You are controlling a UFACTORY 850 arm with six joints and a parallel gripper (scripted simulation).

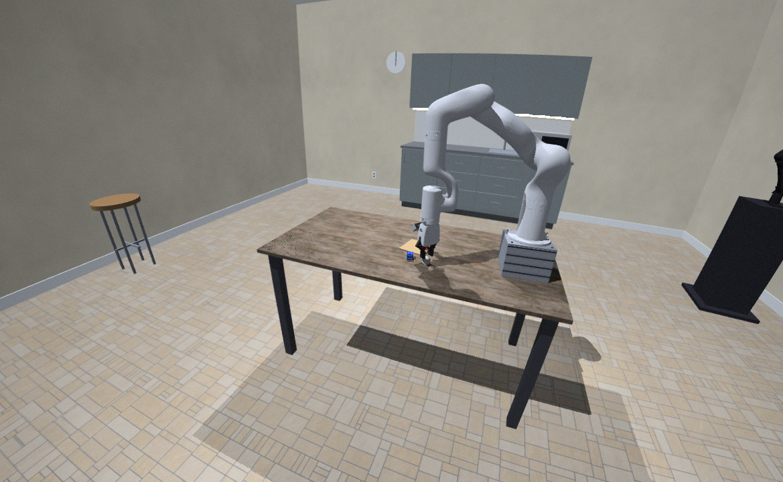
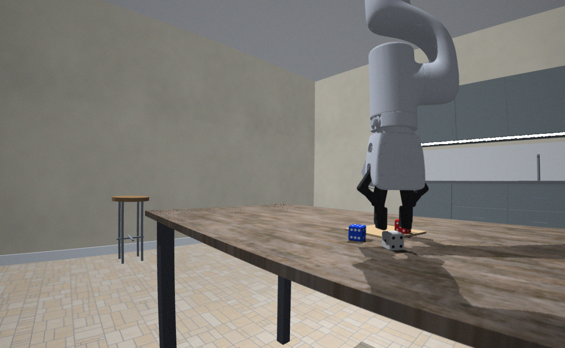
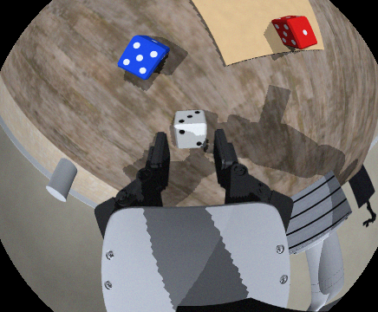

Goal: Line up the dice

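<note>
Now: the white die 4 cm below my hand. The rest, counted from my hand: red die (14 cm to the right, 6 cm ahead, 4 cm below); then tan mat (14 cm to the right, 10 cm ahead, 5 cm below); then blue die (9 cm ahead, 4 cm below, 1 cm to the right).
</note>
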